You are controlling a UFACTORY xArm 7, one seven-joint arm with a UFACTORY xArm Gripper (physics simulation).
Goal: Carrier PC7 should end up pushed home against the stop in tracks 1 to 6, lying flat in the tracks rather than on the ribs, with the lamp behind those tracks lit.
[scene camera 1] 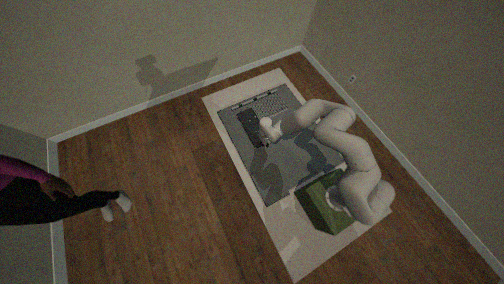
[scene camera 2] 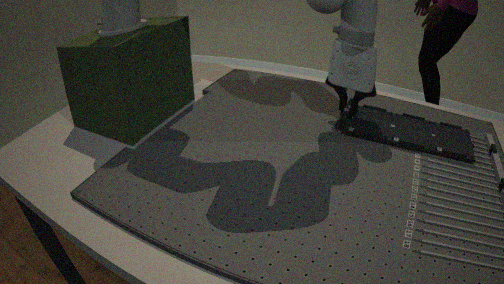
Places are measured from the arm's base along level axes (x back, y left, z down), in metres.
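Where they show: gripper, fingertip midpoint: [scene camera 1: 262, 144] [scene camera 2: 347, 114]; arm's base, origin of the base link: [scene camera 1: 336, 197] [scene camera 2: 122, 29].
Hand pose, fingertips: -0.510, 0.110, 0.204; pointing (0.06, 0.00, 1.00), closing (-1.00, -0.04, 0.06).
Each offset is from my fingertips to the top centre of the thing, as dx, dy, dz. "pt": to the spot under its first point. Level surfaces: height alone.
The dark flat carrier {-0.158, -0.014, -0.018} [scene camera 1: 249, 126] [scene camera 2: 412, 132] lies over one side of the ribbed tracks, its far end a short gap from the stop rail [scene camera 1: 255, 100] [scene camera 2: 495, 154]. Its label is not readable, and I cannot tell whether it sits in the tracks or on the ribs. My gripper [scene camera 1: 266, 143] [scene camera 2: 346, 115] points down at the carrier's near end and is shut on it. Bare tracks {pt -0.259, -0.263, +0.011} [scene camera 1: 272, 104] [scene camera 2: 462, 212] show beside the carrier; those under it are hidden. The track numbers {pt -0.165, -0.250, +0.011} [scene camera 2: 412, 205] are blurred. No lit lamp can be made out behind the carrier's tracks.
The grey perforated plate {dz +0.011} [scene camera 1: 275, 160] [scene camera 2: 360, 240] lies on the pale table {dz +0.024} [scene camera 1: 211, 100] [scene camera 2: 30, 150]. The green block [scene camera 1: 320, 212] [scene camera 2: 130, 85] carries the arm's base. A person [scene camera 1: 22, 195] [scene camera 2: 452, 30] is beyond the table on the floor. The arm casts shadows across the plate.
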